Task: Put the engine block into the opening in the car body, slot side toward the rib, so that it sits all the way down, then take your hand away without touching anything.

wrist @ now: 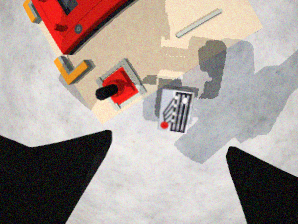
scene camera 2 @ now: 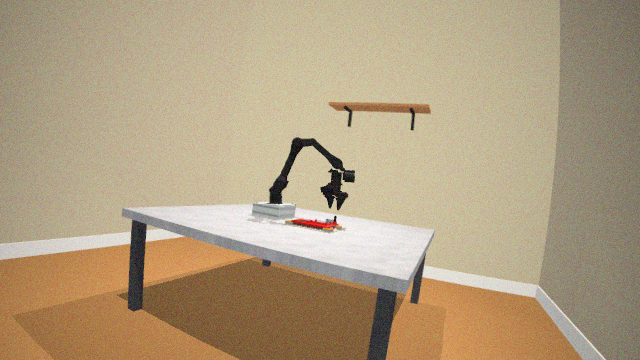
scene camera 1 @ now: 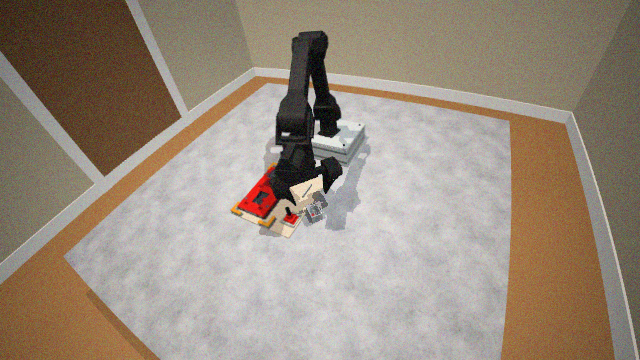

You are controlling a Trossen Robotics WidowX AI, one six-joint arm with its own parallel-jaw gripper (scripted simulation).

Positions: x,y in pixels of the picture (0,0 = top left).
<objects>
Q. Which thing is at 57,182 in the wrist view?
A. My gripper.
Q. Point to a tan base plate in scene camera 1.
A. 305,193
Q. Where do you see a tan base plate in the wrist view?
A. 153,49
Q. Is my gripper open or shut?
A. Open.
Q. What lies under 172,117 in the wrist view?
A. A grey engine block.
</objects>
